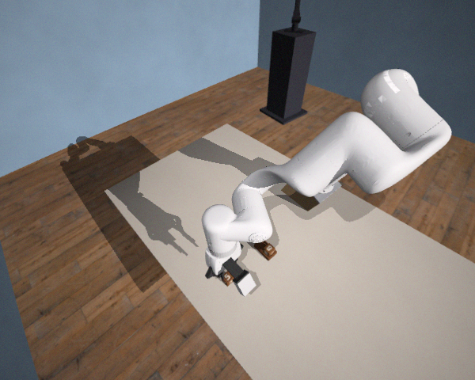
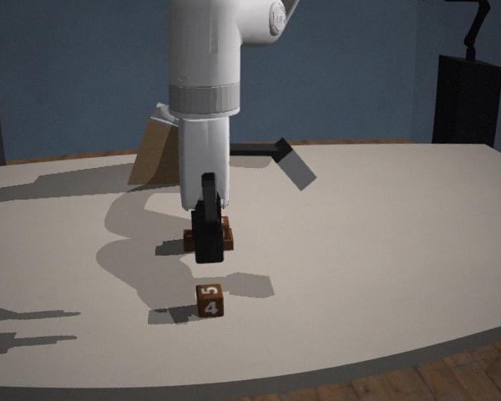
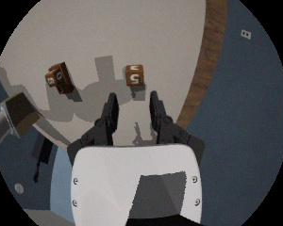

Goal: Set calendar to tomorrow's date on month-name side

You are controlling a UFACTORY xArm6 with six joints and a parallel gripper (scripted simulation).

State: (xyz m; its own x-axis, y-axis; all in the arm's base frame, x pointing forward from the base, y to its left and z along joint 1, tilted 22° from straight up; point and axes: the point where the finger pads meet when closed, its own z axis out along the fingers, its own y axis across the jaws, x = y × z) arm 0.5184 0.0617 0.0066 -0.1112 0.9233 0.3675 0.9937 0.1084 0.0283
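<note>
The brown digit cube is 9 cm below my hand. Also, from my hand: brown cube (18 cm behind, 1 cm to the left, 8 cm below); then brown calendar tray (18 cm behind, 1 cm to the right, 10 cm below).
</note>
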